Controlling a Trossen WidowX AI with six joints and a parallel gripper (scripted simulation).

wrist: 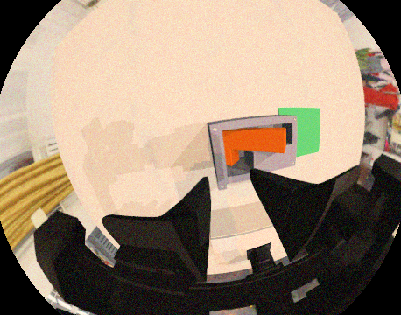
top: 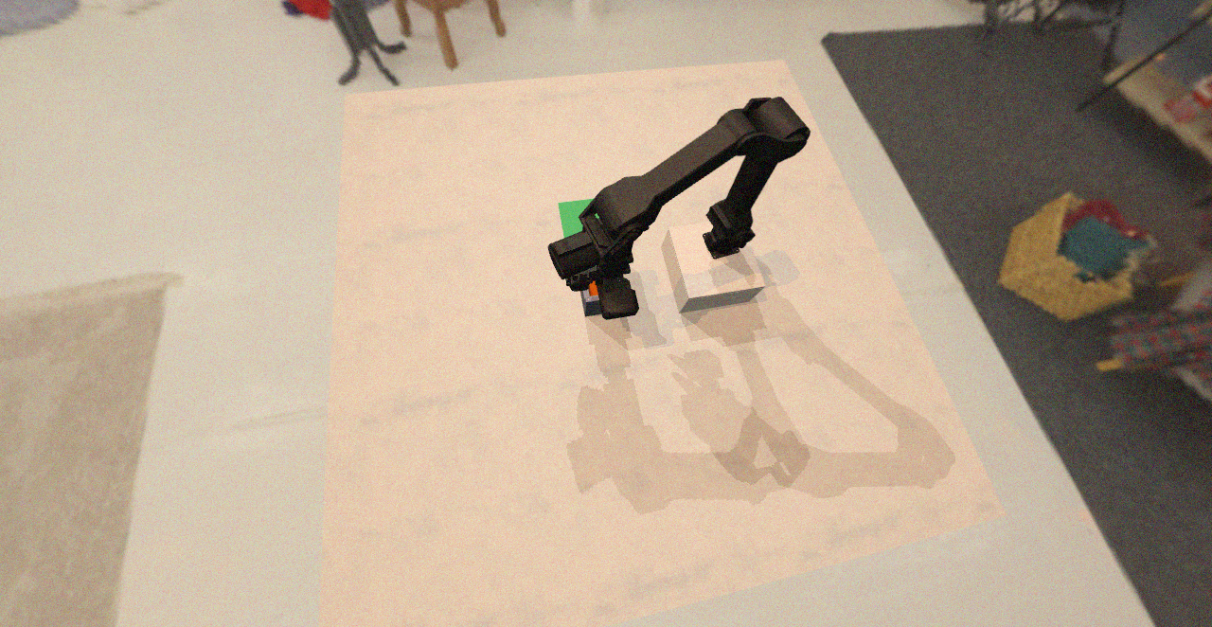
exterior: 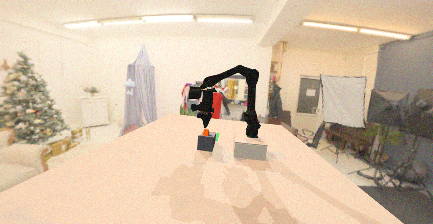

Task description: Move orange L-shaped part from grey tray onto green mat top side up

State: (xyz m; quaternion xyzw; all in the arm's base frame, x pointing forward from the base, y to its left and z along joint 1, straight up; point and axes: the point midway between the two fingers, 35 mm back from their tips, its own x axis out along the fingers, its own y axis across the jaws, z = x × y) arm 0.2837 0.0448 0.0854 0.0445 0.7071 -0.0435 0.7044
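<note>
Right now my gripper tip is 10 mm past the orange L-shaped part, 40 mm to the left of it and 100 mm above it. From my gripper tip the other things lie so: green mat (30 mm behind, 220 mm to the right, 160 mm below).
</note>
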